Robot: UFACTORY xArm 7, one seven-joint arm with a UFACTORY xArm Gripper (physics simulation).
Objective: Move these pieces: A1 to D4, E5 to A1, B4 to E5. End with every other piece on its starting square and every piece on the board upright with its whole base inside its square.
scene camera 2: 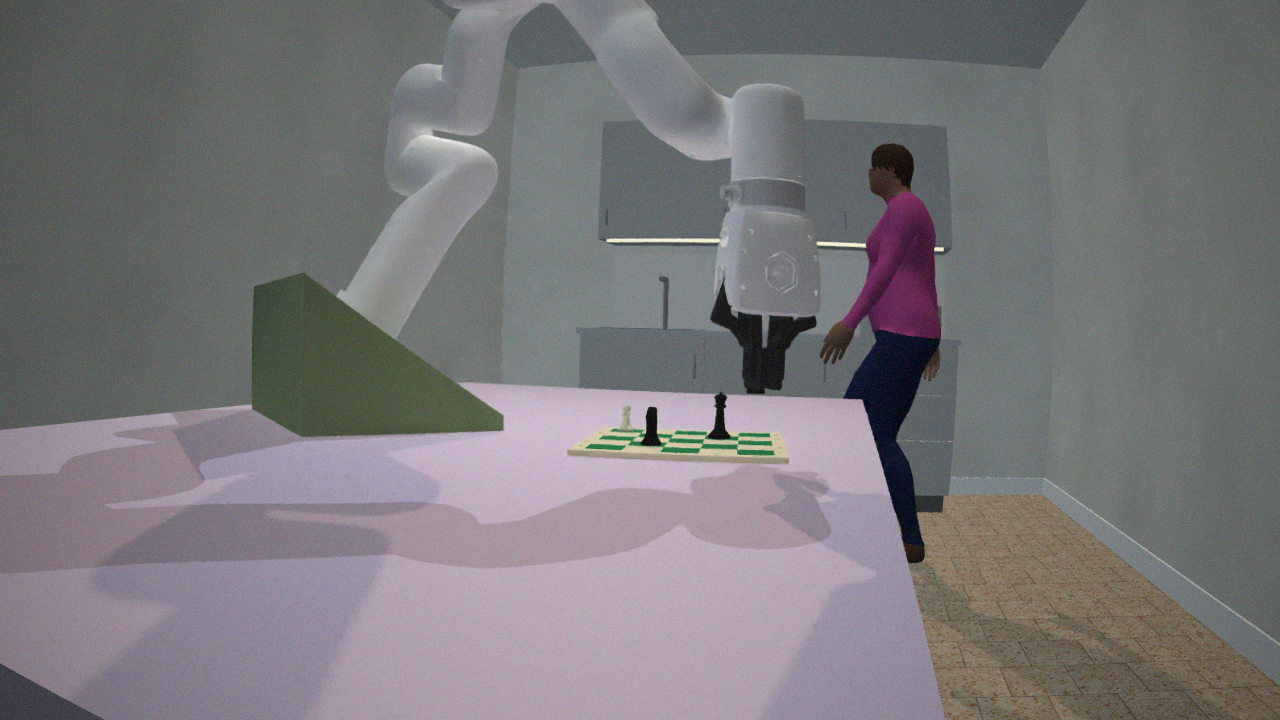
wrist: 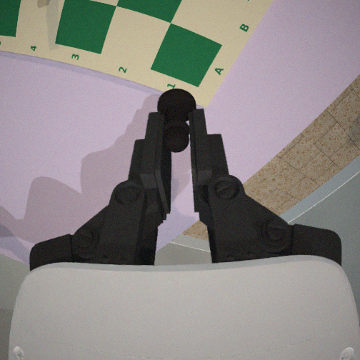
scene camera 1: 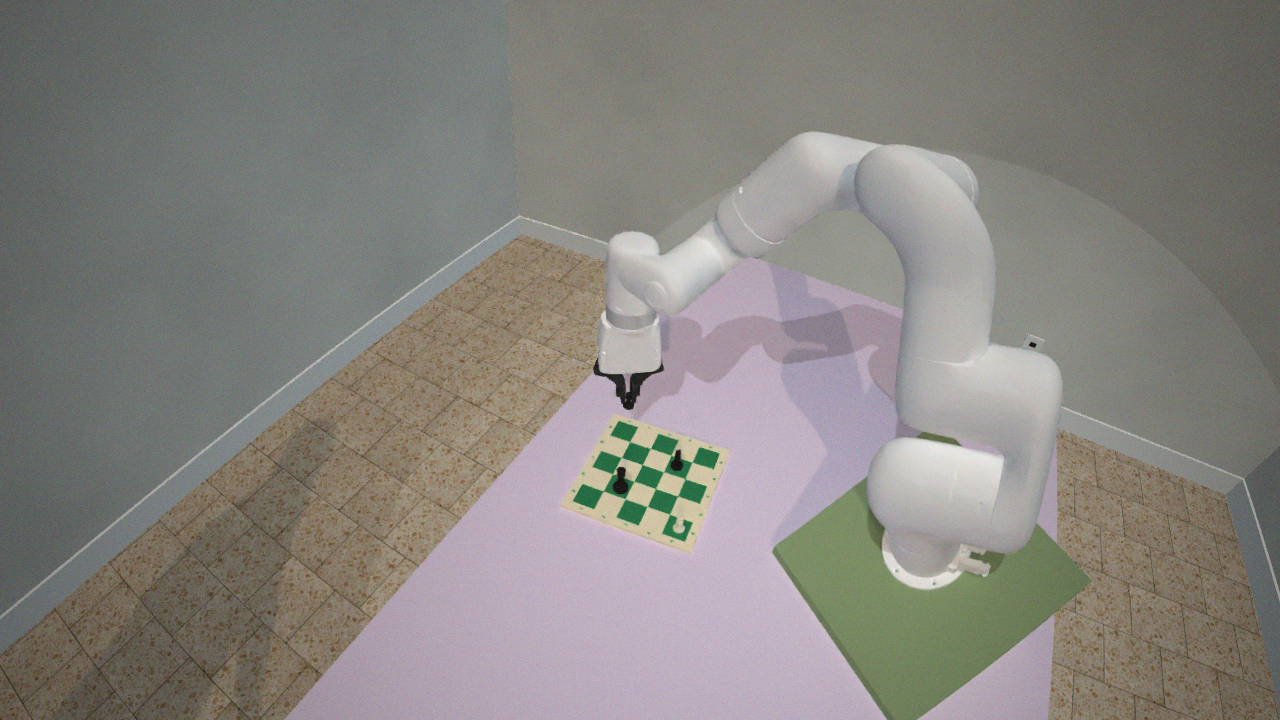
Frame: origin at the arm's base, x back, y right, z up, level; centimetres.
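Where they show: gripper, fingertip midpoint: (scene camera 2: 762,389) (scene camera 1: 627,398); arm's base, origin of the base link: (scene camera 2: 357,337) (scene camera 1: 925,546).
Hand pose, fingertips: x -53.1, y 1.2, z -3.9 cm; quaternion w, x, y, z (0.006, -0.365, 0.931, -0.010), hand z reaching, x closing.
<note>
Each offset is from my fingertips to the top centre of the thing. "pt": to the spot under its first point. Level surfaces: height alone.
My gripper (scene camera 1: 629,399) (scene camera 2: 763,385) (wrist: 178,132) is shut on a small black round-headed piece @[dx +0.9, dy -1.0, dz +2.7 cm] (scene camera 1: 628,406) (scene camera 2: 755,390) (wrist: 176,102), held in the air above the board's A1 corner side. Its round base shows beyond the fingertips in the wrist view; the fingers partly hide it. The board @[dx +10.1, dy -7.3, dz -6.5 cm] (scene camera 1: 580,512) (scene camera 2: 680,456) (wrist: 135,57) lies on the table. A black piece with a blocky top @[dx +12.5, dy -2.7, dz -2.6 cm] (scene camera 1: 676,462) (scene camera 2: 651,428) stands upright on B4. A tall black king-like piece @[dx +7.6, dy -11.9, dz -1.2 cm] (scene camera 1: 621,483) (scene camera 2: 719,419) stands upright on D2. A white pawn @[dx +19.5, dy -12.7, dz -3.4 cm] (scene camera 1: 679,525) (scene camera 2: 626,418) stands upright on E5. Square A1 @[pt dx +0.6, dy -1.7, dz -6.5 cm] (scene camera 1: 623,430) (wrist: 186,54) is bare.
The lilac table @[dz -7.1 cm] (scene camera 1: 501,617) (scene camera 2: 537,626) carries a green wedge-shaped base (scene camera 1: 930,644) (scene camera 2: 358,385) under the arm. The table edge runs near the board's number-1 side. A person (scene camera 2: 902,268) in a pink top stands beyond the table.
</note>
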